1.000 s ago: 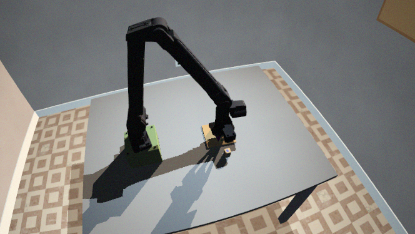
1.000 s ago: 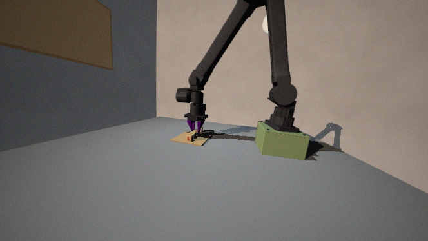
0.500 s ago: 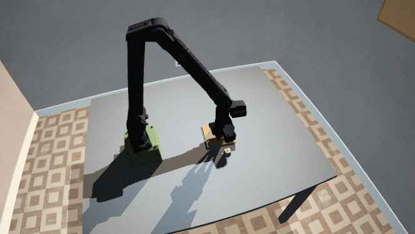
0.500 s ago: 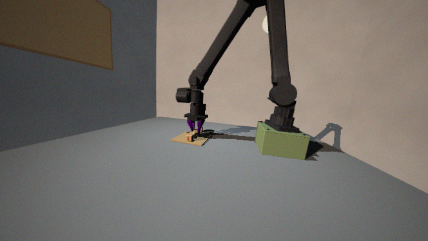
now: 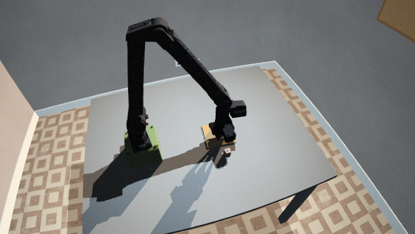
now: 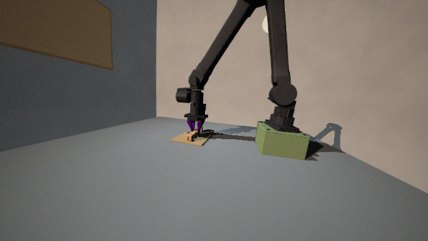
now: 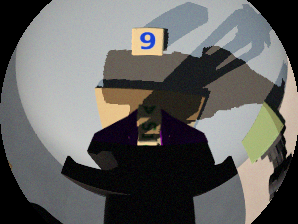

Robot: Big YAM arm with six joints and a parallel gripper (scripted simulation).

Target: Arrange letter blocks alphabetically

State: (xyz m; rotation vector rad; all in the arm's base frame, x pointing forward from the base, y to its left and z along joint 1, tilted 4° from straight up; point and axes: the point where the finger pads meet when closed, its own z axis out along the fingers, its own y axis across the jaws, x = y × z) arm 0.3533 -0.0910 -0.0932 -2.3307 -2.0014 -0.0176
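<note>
My hand is 10 mm short of the block and 40 mm to the right of it. Also, from my hand: tan mat: 10 mm ahead, 40 mm to the left, 10 mm below.
</note>
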